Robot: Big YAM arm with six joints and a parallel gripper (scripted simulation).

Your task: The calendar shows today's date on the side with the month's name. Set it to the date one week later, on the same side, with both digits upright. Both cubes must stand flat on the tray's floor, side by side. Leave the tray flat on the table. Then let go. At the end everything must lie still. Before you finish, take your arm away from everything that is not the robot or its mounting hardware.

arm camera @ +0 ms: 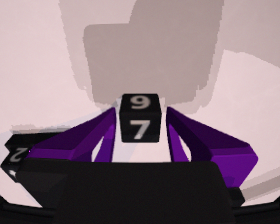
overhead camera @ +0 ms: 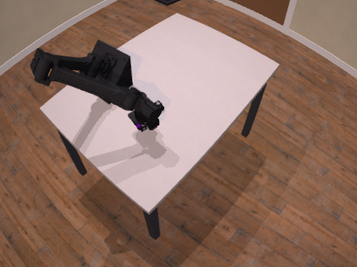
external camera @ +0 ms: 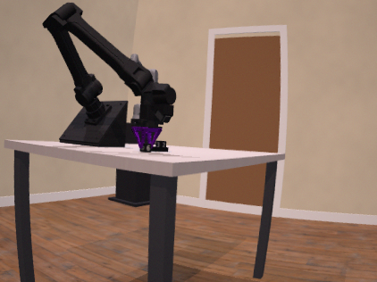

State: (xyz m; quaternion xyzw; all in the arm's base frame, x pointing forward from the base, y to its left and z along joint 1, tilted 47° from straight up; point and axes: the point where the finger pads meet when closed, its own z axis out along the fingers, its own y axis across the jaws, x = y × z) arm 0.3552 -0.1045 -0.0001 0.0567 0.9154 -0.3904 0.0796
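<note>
My gripper is now right at the black date cube. From my hand the other things lie so: black tray: 40 mm behind, 110 mm to the left, 10 mm below.
</note>
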